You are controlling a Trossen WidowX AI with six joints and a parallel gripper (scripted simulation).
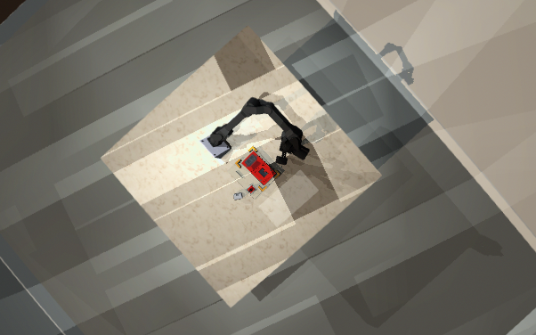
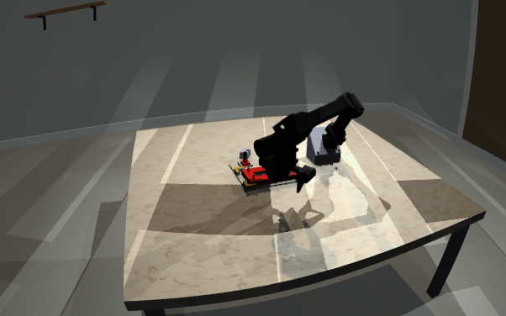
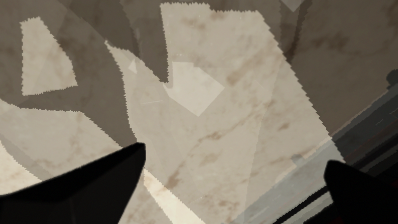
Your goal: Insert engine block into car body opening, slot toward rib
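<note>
Now: gripper tip 390 mm to the left of the grey-white engine block, 60 mm short of it and 30 mm above it.
</note>
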